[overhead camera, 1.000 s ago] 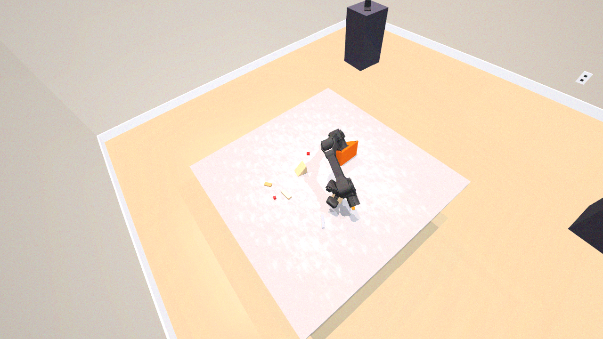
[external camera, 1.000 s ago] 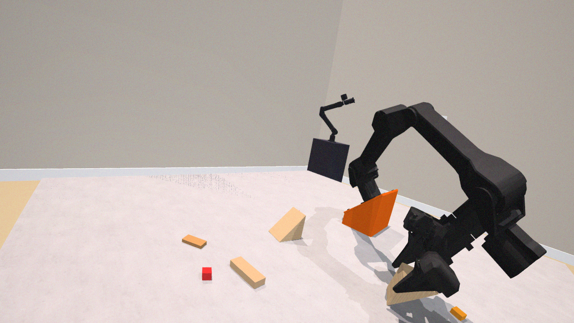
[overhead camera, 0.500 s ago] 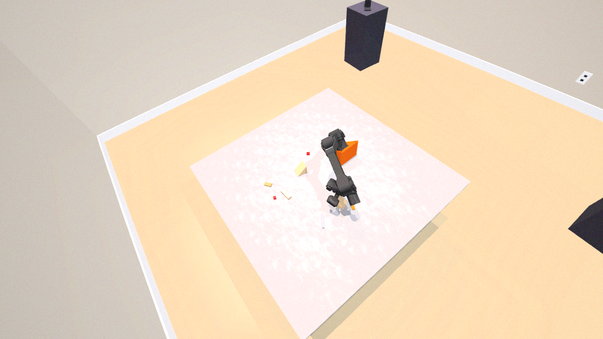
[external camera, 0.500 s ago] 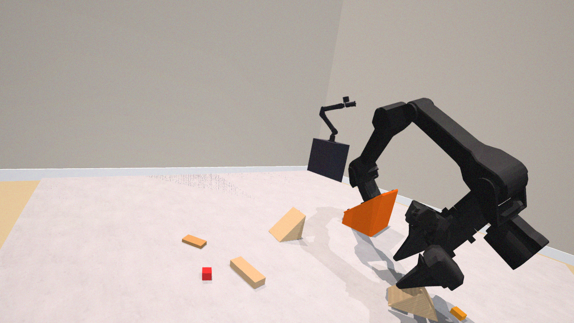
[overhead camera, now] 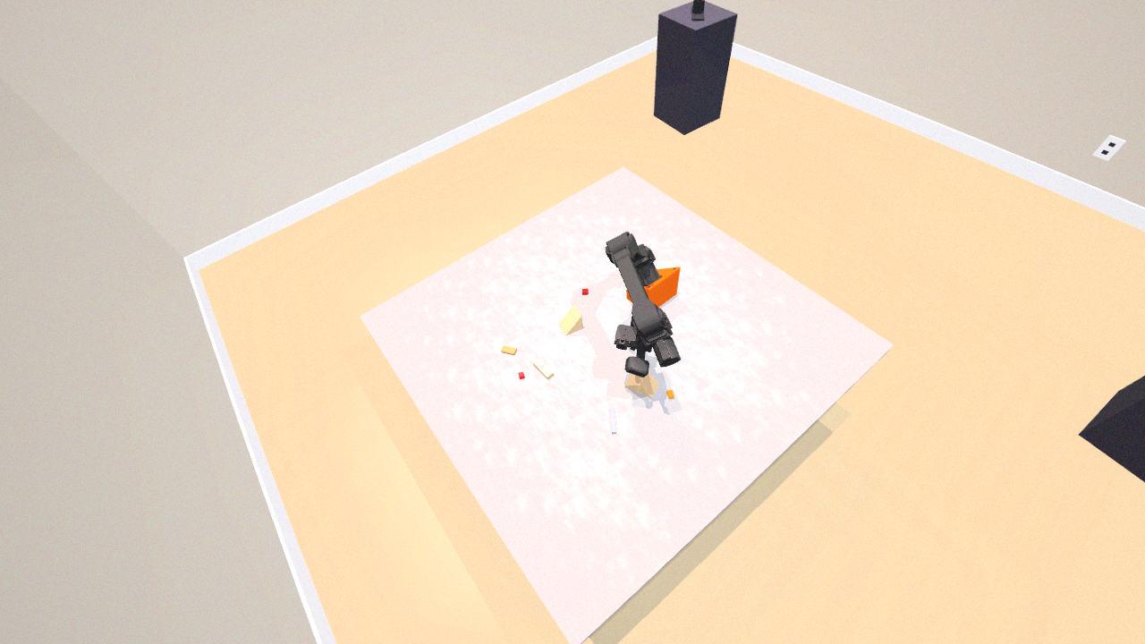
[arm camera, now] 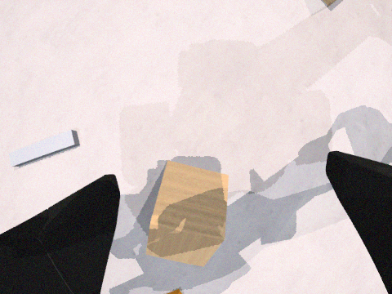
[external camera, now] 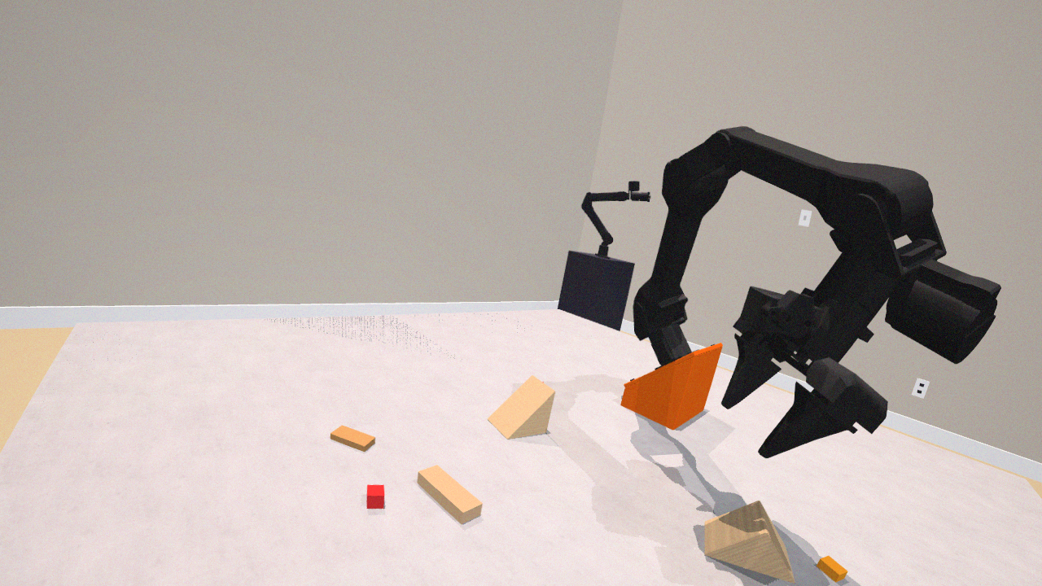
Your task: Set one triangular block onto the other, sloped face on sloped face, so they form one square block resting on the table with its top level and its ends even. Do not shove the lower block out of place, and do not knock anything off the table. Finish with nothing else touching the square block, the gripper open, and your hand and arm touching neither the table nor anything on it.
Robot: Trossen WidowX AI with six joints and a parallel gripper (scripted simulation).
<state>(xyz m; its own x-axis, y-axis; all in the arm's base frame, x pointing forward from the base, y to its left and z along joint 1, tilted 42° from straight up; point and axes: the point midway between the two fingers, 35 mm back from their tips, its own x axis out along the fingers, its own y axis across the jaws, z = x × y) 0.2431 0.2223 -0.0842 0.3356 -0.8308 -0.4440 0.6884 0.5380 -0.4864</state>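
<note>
The small orange block lies 130 mm below my gripper tip, 120 mm to the left of it and 70 mm behind it. Round my gripper tip: red cube: 270 mm ahead, 200 mm to the right, 120 mm below; then long tan block: 200 mm ahead, 180 mm to the right, 120 mm below.
</note>
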